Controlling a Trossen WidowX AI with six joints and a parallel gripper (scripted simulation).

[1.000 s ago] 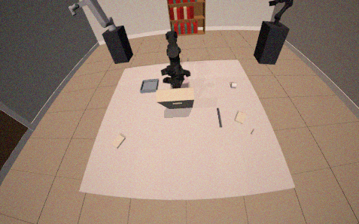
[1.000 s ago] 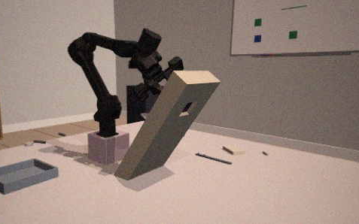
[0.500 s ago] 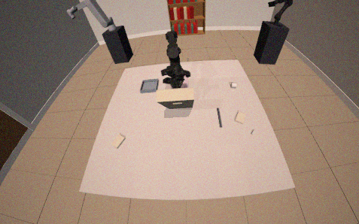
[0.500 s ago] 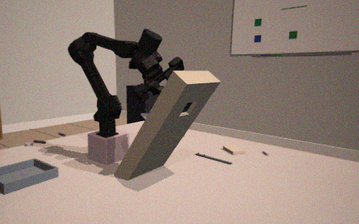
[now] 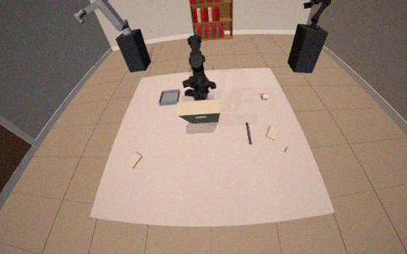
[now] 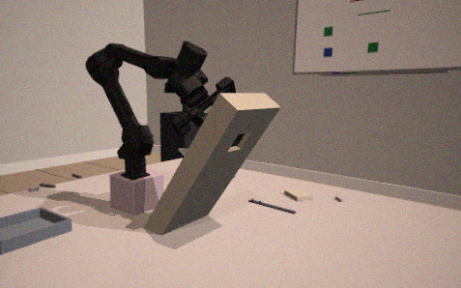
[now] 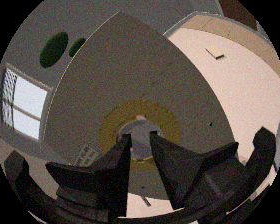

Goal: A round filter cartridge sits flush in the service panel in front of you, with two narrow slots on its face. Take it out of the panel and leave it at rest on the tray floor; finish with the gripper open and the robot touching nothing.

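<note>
My gripper tip is 10 mm short of the round filter cartridge and 10 mm above it. Round my gripper tip: grey tray 390 mm behind, 310 mm to the right, 270 mm below.
</note>
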